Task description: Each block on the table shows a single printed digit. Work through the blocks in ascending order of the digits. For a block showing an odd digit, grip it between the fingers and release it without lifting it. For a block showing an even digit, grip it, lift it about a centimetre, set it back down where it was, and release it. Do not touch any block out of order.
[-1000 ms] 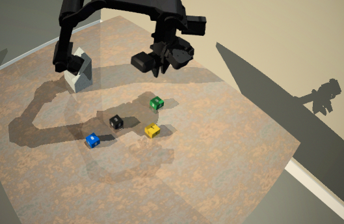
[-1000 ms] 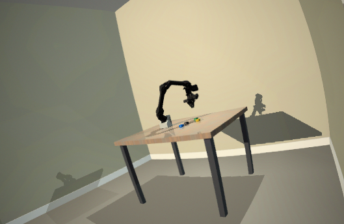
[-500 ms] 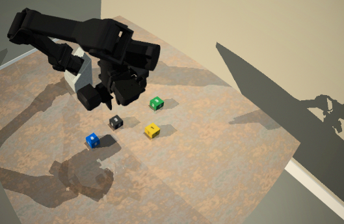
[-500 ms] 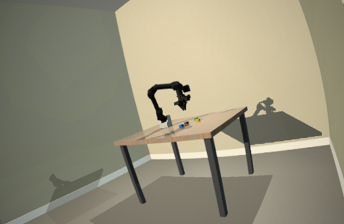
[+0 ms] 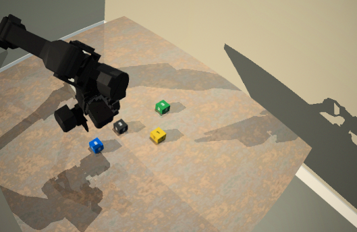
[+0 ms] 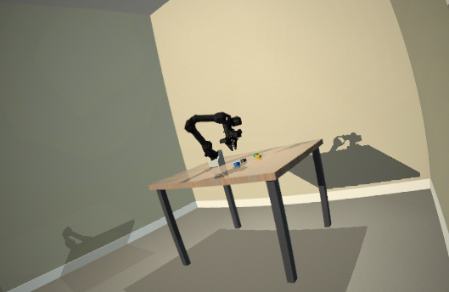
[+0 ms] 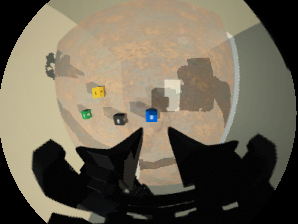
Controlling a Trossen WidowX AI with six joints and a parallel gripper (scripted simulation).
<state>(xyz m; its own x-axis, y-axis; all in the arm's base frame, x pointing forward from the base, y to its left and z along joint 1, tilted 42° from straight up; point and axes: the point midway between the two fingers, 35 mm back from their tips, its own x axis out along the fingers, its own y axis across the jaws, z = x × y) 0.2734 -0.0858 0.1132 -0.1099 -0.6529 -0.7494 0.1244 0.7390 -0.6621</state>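
Now: gripper tip 10 cm above the blue block, 1 cm to the right of it and 1 cm past it. Also, from my gripper tip: yellow block (17 cm to the left, 10 cm below, 9 cm ahead); green block (26 cm to the left, 10 cm below, 3 cm ahead); black block (11 cm to the left, 10 cm below, 1 cm behind).
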